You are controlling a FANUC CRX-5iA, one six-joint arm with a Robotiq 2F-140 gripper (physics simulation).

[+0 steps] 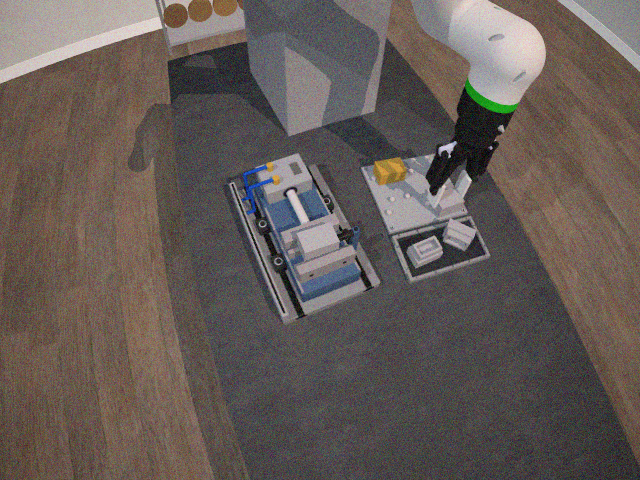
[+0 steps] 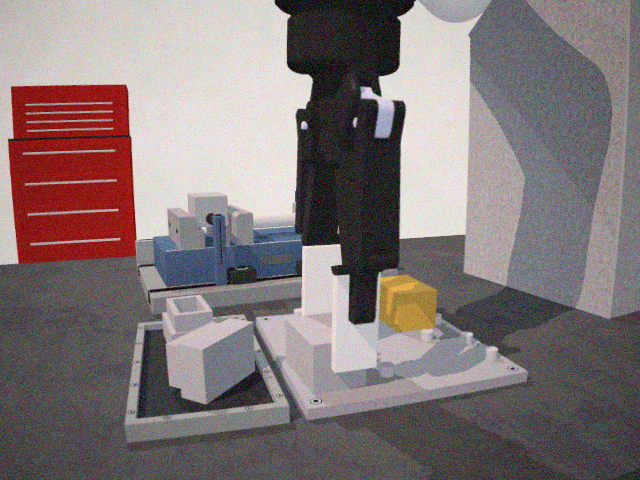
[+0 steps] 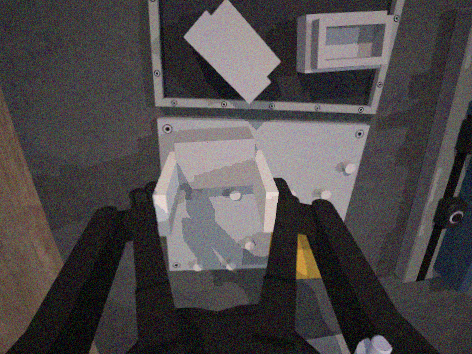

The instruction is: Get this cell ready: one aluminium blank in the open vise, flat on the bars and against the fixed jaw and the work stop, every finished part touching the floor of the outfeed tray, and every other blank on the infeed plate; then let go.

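Frame: origin at the arm's base, x back, y right, z up, level; metres.
Seen in the pictures: gripper, between the fingertips: (image 1: 444, 198) (image 2: 336, 349) (image 3: 216, 167).
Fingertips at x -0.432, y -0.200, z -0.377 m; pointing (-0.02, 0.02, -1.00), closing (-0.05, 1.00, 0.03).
Note:
A point is followed by its place in that frame.
My gripper (image 1: 449, 191) {x -0.432, y -0.200, z -0.377 m} (image 2: 330, 310) {x -0.432, y -0.200, z -0.377 m} (image 3: 216, 167) {x -0.432, y -0.200, z -0.377 m} is shut on an aluminium blank (image 1: 450, 205) {x -0.461, y -0.195, z -0.359 m} (image 2: 310, 353) {x -0.459, y -0.229, z -0.366 m} (image 3: 215, 157) {x -0.449, y -0.202, z -0.358 m}, low over the tray-side end of the infeed plate (image 1: 379, 188) {x -0.363, y -0.078, z -0.394 m} (image 2: 449, 379) {x -0.360, y -0.240, z -0.394 m} (image 3: 300, 145) {x -0.448, y -0.123, z -0.394 m}; contact with the plate is unclear. Another blank (image 1: 317, 241) {x -0.509, y 0.101, z -0.287 m} (image 2: 207, 206) {x -0.503, y 0.067, z -0.298 m} sits between the jaws of the vise (image 1: 330, 284) {x -0.563, y 0.092, z -0.345 m} (image 2: 186, 266) {x -0.531, y 0.037, z -0.361 m}, beside the fixed jaw (image 1: 330, 262) {x -0.541, y 0.088, z -0.306 m} (image 2: 180, 227) {x -0.535, y 0.042, z -0.318 m} and work stop (image 1: 355, 238) {x -0.500, y 0.029, z -0.326 m} (image 2: 218, 253) {x -0.496, y 0.022, z -0.345 m}; exact contact is unclear. In the outfeed tray (image 1: 449, 269) {x -0.580, y -0.148, z -0.393 m} (image 2: 206, 428) {x -0.531, y -0.251, z -0.399 m} (image 3: 200, 103) {x -0.483, y -0.214, z -0.390 m}, one pocketed finished part (image 1: 426, 250) {x -0.535, y -0.110, z -0.376 m} (image 2: 188, 312) {x -0.535, y -0.133, z -0.361 m} (image 3: 350, 42) {x -0.535, y -0.105, z -0.376 m} faces up; another (image 1: 459, 234) {x -0.527, y -0.185, z -0.361 m} (image 2: 211, 359) {x -0.524, y -0.218, z -0.368 m} (image 3: 232, 52) {x -0.522, y -0.193, z -0.357 m} lies tipped.
A yellow block (image 1: 390, 171) {x -0.350, y -0.102, z -0.358 m} (image 2: 408, 304) {x -0.345, y -0.139, z -0.369 m} (image 3: 307, 257) {x -0.346, y -0.110, z -0.359 m} stands on the infeed plate, among small pegs. Blue pipes with orange ends (image 1: 253, 178) rise at the vise's rear. A large grey pedestal (image 1: 310, 67) {x -0.150, y 0.017, z -0.211 m} (image 2: 547, 155) {x -0.137, y -0.065, z -0.238 m} stands behind, and a red cabinet (image 2: 74, 196) stands farther off.

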